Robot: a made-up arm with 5 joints.
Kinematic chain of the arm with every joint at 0, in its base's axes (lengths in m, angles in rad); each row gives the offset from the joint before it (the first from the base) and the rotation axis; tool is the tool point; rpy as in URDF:
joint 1: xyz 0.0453 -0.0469 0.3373 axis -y
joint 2: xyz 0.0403 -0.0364 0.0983 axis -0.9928 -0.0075 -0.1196
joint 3: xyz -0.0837 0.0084 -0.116 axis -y
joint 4: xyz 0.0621 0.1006 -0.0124 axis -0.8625 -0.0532 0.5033
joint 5: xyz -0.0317 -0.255 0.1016 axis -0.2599 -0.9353 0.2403
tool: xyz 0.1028 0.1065 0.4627 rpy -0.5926 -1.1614 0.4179
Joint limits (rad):
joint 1: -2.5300..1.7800
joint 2: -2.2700..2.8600
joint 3: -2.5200..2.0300
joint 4: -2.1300..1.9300
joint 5: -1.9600..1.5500
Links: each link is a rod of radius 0.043 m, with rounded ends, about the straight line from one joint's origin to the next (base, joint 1, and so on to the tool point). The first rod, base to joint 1, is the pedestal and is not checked.
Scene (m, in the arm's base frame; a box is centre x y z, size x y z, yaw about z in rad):
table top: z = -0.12
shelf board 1: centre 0.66 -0.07 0.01 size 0.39 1 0.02 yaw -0.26
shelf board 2: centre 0.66 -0.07 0.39 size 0.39 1 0.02 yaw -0.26
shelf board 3: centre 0.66 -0.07 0.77 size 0.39 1 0.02 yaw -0.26
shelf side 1: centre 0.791 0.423 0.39 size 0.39 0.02 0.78 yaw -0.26
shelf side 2: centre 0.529 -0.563 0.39 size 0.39 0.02 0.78 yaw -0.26
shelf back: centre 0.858 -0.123 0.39 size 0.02 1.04 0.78 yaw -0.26
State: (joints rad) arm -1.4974 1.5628 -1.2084 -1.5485 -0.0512
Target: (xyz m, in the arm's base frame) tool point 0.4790 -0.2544 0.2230
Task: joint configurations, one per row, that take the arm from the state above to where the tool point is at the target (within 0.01 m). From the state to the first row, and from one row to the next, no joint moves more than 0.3 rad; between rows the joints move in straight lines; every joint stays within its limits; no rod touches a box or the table.
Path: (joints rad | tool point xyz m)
1: -1.3670 1.7681 -1.4270 -1.6454 0.1978 | 0.4417 0.1373 0.5190
2: -1.2367 1.9733 -1.6456 -1.7423 0.4468 | 0.3304 0.2298 0.3990
3: -1.1063 2.1786 -1.8642 -1.8392 0.6958 | 0.2683 0.2088 0.2421
4: -0.9760 2.3839 -2.0828 -1.9362 0.9448 | 0.2894 0.0885 0.1205
5: -0.8456 2.5891 -2.3014 -2.0331 1.1938 | 0.3791 -0.0857 0.1038
6: -0.7153 2.7944 -2.5200 -2.1300 1.4428 | 0.4790 -0.2544 0.2230

